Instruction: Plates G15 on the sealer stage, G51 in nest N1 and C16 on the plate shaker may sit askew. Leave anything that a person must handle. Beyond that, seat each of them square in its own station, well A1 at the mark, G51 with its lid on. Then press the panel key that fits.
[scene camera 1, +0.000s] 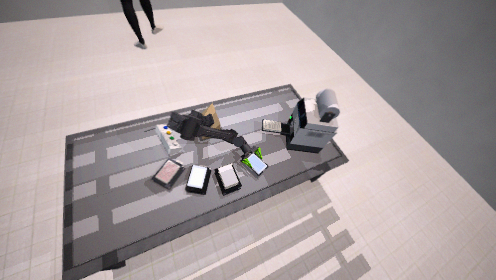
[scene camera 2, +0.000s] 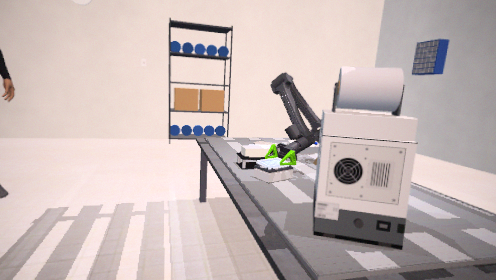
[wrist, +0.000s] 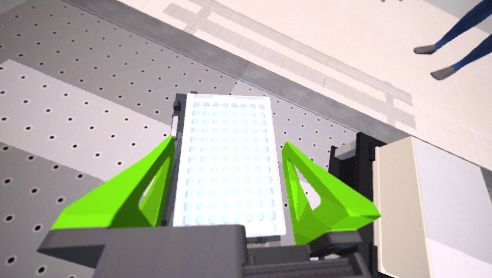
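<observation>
A clear-white well plate lies on a low light-grey block, apparently the plate shaker; a dark rim shows along its left side in the wrist view. My gripper is open, its green fingers on either side of that plate, with nothing held. A pinkish plate, a bright white plate and a cream-white plate sit on black nests; their labels are unreadable. A pale plate lies on the sealer's stage. Well A1 marks are too small to tell.
The sealer stands at the table's right end in scene camera 1. The key panel and a tan board stand near the arm base. A black nest with a cream block is close to the right finger. A person stands beyond the table.
</observation>
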